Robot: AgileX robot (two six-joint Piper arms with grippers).
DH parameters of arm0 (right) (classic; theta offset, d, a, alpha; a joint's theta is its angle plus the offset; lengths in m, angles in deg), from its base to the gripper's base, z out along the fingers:
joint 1: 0 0.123 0 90
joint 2: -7.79 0 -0.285 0
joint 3: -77.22 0 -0.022 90
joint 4: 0 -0.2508 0 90
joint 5: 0 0 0.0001 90
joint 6: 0 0.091 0 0
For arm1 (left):
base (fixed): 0 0 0 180
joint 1: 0 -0.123 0 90
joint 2: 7.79 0 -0.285 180
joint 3: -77.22 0 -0.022 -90
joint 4: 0 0.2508 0 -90
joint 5: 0 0 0.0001 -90
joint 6: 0 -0.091 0 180
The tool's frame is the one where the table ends.
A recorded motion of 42 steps. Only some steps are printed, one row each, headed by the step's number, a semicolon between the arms.
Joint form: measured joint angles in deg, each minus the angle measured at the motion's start. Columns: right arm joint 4, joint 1, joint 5, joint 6, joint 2, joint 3; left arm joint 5, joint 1, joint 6, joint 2, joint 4, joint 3.
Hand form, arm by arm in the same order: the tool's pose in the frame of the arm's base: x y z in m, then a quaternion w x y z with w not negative. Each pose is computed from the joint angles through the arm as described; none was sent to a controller.
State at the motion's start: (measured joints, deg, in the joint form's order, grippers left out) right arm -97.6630 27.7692 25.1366 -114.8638 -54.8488 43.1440; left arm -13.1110 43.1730 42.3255 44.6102 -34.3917 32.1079
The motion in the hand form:
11: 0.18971 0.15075 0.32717 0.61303 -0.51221 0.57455 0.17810; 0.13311 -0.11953 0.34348 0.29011 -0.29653 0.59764 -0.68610
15: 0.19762 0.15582 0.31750 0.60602 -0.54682 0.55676 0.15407; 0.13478 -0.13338 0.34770 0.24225 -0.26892 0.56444 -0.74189
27: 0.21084 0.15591 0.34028 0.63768 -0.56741 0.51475 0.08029; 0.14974 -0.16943 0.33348 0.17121 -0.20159 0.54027 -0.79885
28: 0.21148 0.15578 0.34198 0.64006 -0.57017 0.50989 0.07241; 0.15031 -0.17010 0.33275 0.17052 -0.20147 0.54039 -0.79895
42: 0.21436 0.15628 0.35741 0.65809 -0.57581 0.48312 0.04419; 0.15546 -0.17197 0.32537 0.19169 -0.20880 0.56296 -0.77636
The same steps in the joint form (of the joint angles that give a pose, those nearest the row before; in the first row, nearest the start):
11: 0.00 0.00 4.73 -15.60 -9.85 -0.10; -3.81 0.00 42.72 2.92 25.88 0.00
15: 0.00 0.00 5.32 -21.69 -12.55 0.18; -13.54 0.00 62.15 6.34 41.51 0.00
27: 0.46 -0.42 2.26 -29.04 -13.47 5.20; -34.28 0.00 73.59 18.46 52.78 0.22
28: 0.46 -0.42 1.97 -29.97 -13.47 5.52; -34.56 0.00 73.58 18.74 52.78 0.22
42: 0.35 -0.42 1.35 -33.16 -13.47 8.22; -31.74 0.00 70.17 19.66 51.68 0.22

